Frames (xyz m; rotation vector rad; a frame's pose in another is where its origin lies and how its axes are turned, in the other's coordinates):
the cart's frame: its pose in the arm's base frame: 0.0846 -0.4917 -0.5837 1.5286 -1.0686 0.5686
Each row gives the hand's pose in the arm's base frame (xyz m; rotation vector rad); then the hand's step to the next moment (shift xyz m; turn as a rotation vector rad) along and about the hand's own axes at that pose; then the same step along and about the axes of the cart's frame.
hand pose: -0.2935 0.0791 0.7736 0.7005 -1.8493 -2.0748
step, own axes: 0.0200 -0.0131 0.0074 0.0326 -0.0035 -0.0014
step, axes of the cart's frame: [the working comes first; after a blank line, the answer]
step, axes of the arm's base frame: -0.0193 -0.0019 -0.0158 -0.0264 -0.0172 -0.0091

-0.0215 0.0084 0.0096 -0.0145 0.0173 0.0238
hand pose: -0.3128 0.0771 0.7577 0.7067 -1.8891 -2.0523
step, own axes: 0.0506 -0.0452 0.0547 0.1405 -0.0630 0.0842
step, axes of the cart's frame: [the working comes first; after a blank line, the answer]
step, axes of the arm's base frame: -0.0651 0.0267 -0.0514 -0.1542 0.0089 -0.0834

-0.0815 0.0309 0.0005 -0.1442 0.0904 0.0430
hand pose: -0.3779 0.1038 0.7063 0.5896 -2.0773 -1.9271
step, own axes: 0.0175 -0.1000 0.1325 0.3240 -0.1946 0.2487
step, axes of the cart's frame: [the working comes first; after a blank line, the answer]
step, axes of the arm's base frame: -0.0617 0.1057 -0.1135 -0.3735 0.0668 -0.2465

-0.1560 -0.0004 -0.0593 -0.4002 0.1983 0.0724
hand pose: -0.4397 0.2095 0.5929 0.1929 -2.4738 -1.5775
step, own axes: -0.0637 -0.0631 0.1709 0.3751 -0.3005 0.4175
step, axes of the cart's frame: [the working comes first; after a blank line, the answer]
step, axes of the arm's base frame: 0.0213 0.1377 -0.1336 -0.4630 0.1597 -0.4067

-0.1435 -0.0807 -0.1007 -0.6037 0.1975 0.0425
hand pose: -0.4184 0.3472 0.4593 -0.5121 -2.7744 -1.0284
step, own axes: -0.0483 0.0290 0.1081 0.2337 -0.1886 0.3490
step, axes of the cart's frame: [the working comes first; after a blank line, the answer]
step, axes of the arm's base frame: 0.0543 0.0783 -0.0760 -0.2900 0.1566 -0.3215

-0.0618 -0.0821 -0.0655 -0.4510 0.0920 -0.0100
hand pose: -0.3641 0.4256 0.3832 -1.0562 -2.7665 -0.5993
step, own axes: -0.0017 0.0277 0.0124 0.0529 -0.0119 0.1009
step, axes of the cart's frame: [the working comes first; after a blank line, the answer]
step, axes of the arm's base frame: 0.0200 0.0227 -0.0029 -0.0447 0.0652 -0.0829

-0.0002 -0.0177 -0.0247 -0.1100 -0.0012 -0.0320
